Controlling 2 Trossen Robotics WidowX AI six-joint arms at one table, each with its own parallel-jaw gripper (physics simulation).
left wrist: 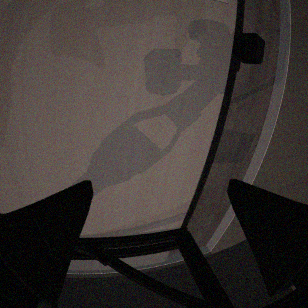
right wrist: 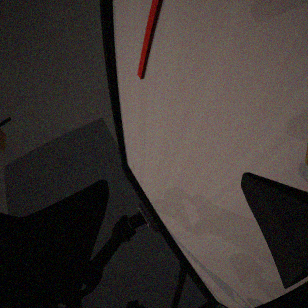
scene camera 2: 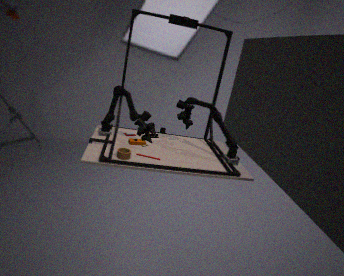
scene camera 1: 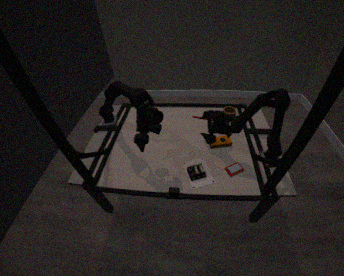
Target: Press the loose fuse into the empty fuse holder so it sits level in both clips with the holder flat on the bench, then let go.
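Seen in the pictures: left gripper, fingertip midpoint: [left wrist: 161, 187] [scene camera 2: 185, 126] [scene camera 1: 143, 146]; right gripper, fingertip midpoint: [right wrist: 177, 184] [scene camera 2: 153, 139] [scene camera 1: 200, 125]; left arm's base at its link origin: [right wrist: 142, 216] [scene camera 2: 231, 156] [scene camera 1: 109, 120]; right arm's base at its link origin: [scene camera 2: 105, 130] [scene camera 1: 270, 156].
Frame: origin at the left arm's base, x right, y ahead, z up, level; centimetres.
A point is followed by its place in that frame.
Note:
The fuse holder [scene camera 1: 196, 171] @(x 47.0, y 54.4, z -1.9 cm) is a black block on a white plate [scene camera 1: 205, 181] @(x 51.8, y 58.4, z -4.6 cm) near the front of the bench, with a pale bar showing in it. The loose fuse [scene camera 2: 144, 145] @(x 22.1, y 66.8, z -4.0 cm) [right wrist: 306, 153] @(x 22.8, y 64.7, z -3.6 cm) lies on the bench; a yellowish end shows at the right edge of the right wrist view, outside the fingers, and it is tiny in scene camera 2. My right gripper [scene camera 1: 208, 138] [scene camera 2: 149, 139] @(x 18.2, y 61.2, z 3.1 cm) [right wrist: 177, 184] @(x 18.2, y 61.2, z 3.1 cm) is open and empty above the bench, near the orange box. My left gripper [scene camera 1: 141, 148] @(x 38.2, y 29.2, z 10.3 cm) [scene camera 2: 187, 126] @(x 38.2, y 29.2, z 10.3 cm) [left wrist: 161, 187] @(x 38.2, y 29.2, z 10.3 cm) is open and empty, raised over the bench, away from the holder.
An orange box [scene camera 1: 222, 142] @(x 28.8, y 72.8, z -1.9 cm) [scene camera 2: 137, 142] @(x 23.8, y 72.4, z -2.5 cm) stands by my right gripper. A red-edged rectangular item [scene camera 1: 234, 169] @(x 47.3, y 74.7, z -3.4 cm) [scene camera 2: 130, 134] @(x 45.0, y 75.0, z -4.0 cm) lies beside the plate. A brown ring [scene camera 1: 230, 114] @(x 5.0, y 85.0, z -0.4 cm) [scene camera 2: 124, 154] @(x -4.0, y 86.1, z -0.7 cm) and a red stick [scene camera 1: 198, 117] @(x 0.9, y 63.3, z -4.2 cm) [scene camera 2: 148, 157] @(x 1.8, y 67.6, z -4.7 cm) [right wrist: 147, 45] @(x 2.1, y 65.4, z -4.3 cm) lie towards the back. A black frame borders the bench.

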